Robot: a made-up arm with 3 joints. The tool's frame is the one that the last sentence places.
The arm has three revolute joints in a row. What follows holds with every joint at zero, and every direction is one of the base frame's.
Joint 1 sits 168 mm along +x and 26 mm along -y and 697 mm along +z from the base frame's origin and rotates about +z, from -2.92 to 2.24 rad.
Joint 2 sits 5 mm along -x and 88 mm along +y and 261 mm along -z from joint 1 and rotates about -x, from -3.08 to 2.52 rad.
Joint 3 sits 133 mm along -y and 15 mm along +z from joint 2 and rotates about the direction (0.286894, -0.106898, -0.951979), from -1.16 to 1.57 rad.
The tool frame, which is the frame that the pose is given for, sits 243 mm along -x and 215 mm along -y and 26 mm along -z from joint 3; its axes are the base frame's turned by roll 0.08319, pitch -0.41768 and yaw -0.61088 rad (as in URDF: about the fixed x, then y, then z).
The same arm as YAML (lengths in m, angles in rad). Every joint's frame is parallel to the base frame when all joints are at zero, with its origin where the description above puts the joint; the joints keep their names.
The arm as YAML. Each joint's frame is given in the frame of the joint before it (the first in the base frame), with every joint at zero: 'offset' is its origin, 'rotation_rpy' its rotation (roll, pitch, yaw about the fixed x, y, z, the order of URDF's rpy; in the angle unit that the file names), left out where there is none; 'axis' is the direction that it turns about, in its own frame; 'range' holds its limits. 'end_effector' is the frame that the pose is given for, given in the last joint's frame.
length_unit: m
angle_unit: rad
chain:
  - id: joint 1
    offset: [0.168, -0.026, 0.697]
    axis: [0.0, 0.0, 1.0]
    range: [-2.92, 2.24]
  - id: joint 2
    offset: [-0.005, 0.088, -0.261]
    axis: [-1.0, 0.0, 0.0]
    range: [-3.08, 2.52]
  - id: joint 3
    offset: [0.0, -0.133, 0.015]
    axis: [0.286894, -0.106898, -0.951979]
    range: [-1.16, 1.57]
end_effector:
  offset: [-0.243, -0.215, -0.026]
  rotation_rpy: [0.0832, -0.4177, -0.6109]

